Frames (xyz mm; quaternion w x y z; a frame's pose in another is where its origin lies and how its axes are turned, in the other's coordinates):
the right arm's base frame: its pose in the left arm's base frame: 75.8 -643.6 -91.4 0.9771 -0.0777 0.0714 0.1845
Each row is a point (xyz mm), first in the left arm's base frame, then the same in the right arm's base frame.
Working: the left arm's base frame: its pose in the right arm's base frame: 139.7 608.7 195.7 0.9771 0.0777 -0.0714 -0.1845

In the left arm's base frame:
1: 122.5 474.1 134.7
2: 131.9 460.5 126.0
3: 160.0 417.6 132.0
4: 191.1 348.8 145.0
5: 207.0 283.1 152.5
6: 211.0 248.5 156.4
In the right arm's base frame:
1: 395.6 982.4 425.4
2: 401.0 967.5 415.5
3: 410.9 916.8 416.9
4: 413.3 840.3 420.8
5: 403.8 773.0 418.2
6: 394.7 739.2 416.2

